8 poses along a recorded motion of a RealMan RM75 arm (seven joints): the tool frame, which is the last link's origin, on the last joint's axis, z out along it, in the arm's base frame.
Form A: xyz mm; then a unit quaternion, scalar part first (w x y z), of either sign.
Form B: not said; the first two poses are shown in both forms.
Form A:
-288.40 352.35 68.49 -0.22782 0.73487 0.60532 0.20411
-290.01 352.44 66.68 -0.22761 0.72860 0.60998 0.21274
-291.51 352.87 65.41 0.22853 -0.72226 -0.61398 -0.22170
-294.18 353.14 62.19 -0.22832 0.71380 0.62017 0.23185
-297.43 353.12 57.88 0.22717 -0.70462 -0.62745 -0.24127
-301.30 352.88 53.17 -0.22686 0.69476 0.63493 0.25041
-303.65 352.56 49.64 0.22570 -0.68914 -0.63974 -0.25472
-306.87 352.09 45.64 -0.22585 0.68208 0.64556 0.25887
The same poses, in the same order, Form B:
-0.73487 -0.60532 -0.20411 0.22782 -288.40 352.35 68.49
-0.72860 -0.60998 -0.21274 0.22761 -290.01 352.44 66.68
-0.72226 -0.61398 -0.22170 0.22853 -291.51 352.87 65.41
-0.71380 -0.62017 -0.23185 0.22832 -294.18 353.14 62.19
-0.70462 -0.62745 -0.24127 0.22717 -297.43 353.12 57.88
-0.69476 -0.63493 -0.25041 0.22686 -301.30 352.88 53.17
-0.68914 -0.63974 -0.25472 0.22570 -303.65 352.56 49.64
-0.68208 -0.64556 -0.25887 0.22585 -306.87 352.09 45.64

